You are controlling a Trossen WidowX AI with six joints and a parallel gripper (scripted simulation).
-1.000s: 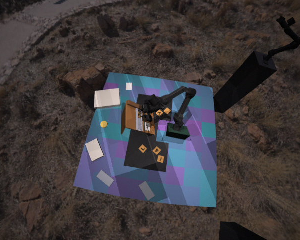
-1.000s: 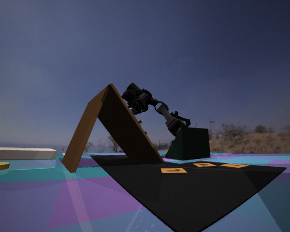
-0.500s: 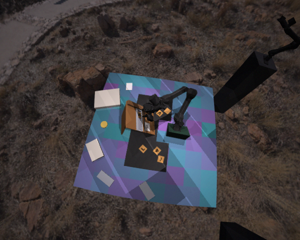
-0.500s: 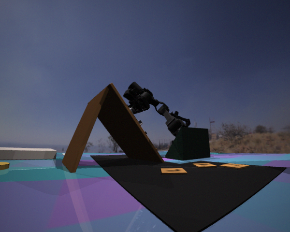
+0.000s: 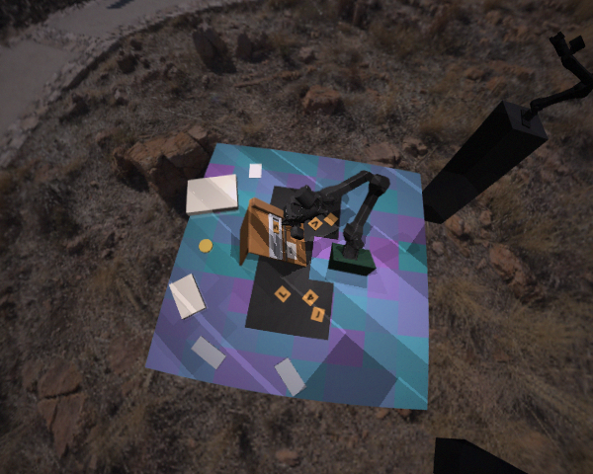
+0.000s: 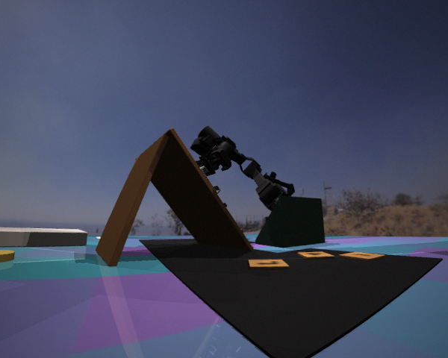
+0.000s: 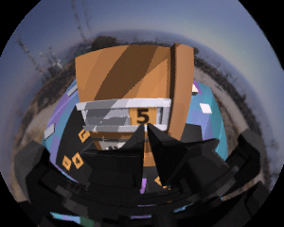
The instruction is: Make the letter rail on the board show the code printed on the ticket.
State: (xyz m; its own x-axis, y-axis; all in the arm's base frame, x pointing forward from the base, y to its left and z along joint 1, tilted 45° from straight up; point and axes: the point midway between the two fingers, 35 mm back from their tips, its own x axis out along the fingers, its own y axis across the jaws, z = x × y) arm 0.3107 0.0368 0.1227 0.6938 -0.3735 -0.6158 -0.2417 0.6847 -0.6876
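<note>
Now: gripper tip 19 cm past the letter tile, 26 cm to the right of it and 19 cm above it. From my gripper tip the other things lie so: black mat (13 cm behind, 6 cm to the left, 20 cm below); yellow disc (38 cm ahead, 11 cm to the left, 19 cm below); white ticket (6 cm behind, 7 cm to the left, 11 cm below).
</note>
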